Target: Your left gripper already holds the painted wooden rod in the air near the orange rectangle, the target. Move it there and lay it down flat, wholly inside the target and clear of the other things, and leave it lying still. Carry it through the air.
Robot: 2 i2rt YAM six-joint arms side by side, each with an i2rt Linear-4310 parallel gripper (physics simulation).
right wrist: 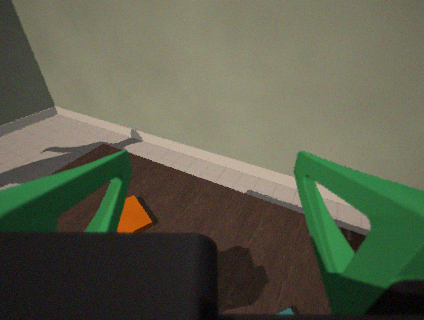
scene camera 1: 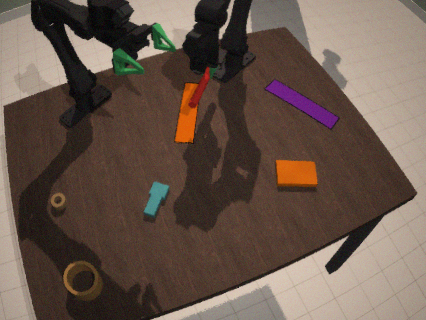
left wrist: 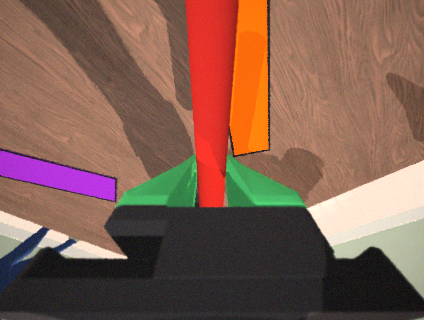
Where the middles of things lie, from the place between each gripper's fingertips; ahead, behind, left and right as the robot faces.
Scene:
The orange target rectangle point(scene camera 1: 186, 125) is 41 cm below my right hand, 19 cm behind it and 13 cm to the left of it. Also, from my right hand: purple strip point(scene camera 1: 299, 101) 51 cm to the left, 41 cm below, 9 cm behind.
I see my left gripper 9 cm above the orange target rectangle, 7 cm to the left of it and 3 cm short of it. The rest, counted from my left hand: purple strip 30 cm to the left, 13 cm ahead, 9 cm below.

